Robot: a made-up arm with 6 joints. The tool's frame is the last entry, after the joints.
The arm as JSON. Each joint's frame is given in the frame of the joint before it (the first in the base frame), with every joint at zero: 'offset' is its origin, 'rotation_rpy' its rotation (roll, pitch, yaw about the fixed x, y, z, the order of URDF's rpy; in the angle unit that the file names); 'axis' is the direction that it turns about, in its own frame. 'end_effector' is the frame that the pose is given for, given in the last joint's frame.
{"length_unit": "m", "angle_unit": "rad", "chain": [
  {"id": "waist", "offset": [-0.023, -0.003, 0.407], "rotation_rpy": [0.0, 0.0, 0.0], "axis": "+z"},
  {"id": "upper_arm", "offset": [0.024, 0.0, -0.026], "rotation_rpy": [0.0, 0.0, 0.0], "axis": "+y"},
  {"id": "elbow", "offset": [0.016, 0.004, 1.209], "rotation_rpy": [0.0, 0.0, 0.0], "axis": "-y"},
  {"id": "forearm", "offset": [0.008, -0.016, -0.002], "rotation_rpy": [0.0, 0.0, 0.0], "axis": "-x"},
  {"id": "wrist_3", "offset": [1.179, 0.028, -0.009], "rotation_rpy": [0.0, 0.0, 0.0], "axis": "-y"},
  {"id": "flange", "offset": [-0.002, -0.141, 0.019], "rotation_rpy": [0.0, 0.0, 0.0], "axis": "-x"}
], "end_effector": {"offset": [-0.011, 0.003, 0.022], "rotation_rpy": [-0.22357, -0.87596, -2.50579]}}
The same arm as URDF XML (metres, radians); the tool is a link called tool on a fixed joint. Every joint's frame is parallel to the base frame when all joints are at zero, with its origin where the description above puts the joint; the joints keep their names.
<robot name="arm">
<joint name="waist" type="continuous"><parent link="base_link"/><child link="link1"/><origin xyz="-0.023 -0.003 0.407"/><axis xyz="0 0 1"/></joint>
<joint name="upper_arm" type="continuous"><parent link="link1"/><child link="link2"/><origin xyz="0.024 0 -0.026"/><axis xyz="0 1 0"/></joint>
<joint name="elbow" type="continuous"><parent link="link2"/><child link="link3"/><origin xyz="0.016 0.004 1.209"/><axis xyz="0 -1 0"/></joint>
<joint name="forearm" type="continuous"><parent link="link3"/><child link="link4"/><origin xyz="0.008 -0.016 -0.002"/><axis xyz="-1 0 0"/></joint>
<joint name="wrist_3" type="continuous"><parent link="link4"/><child link="link5"/><origin xyz="1.179 0.028 -0.009"/><axis xyz="0 -1 0"/></joint>
<joint name="flange" type="continuous"><parent link="link5"/><child link="link6"/><origin xyz="-0.002 -0.141 0.019"/><axis xyz="-1 0 0"/></joint>
<joint name="tool_joint" type="fixed"><parent link="link6"/><child link="tool"/><origin xyz="-0.011 0.003 0.022" rpy="-0.2236 -0.876 -2.5058"/></joint>
<link name="base_link"/>
<link name="link1"/>
<link name="link2"/>
<link name="link3"/>
<link name="link4"/>
<link name="link5"/>
<link name="link6"/>
<link name="tool"/>
</robot>

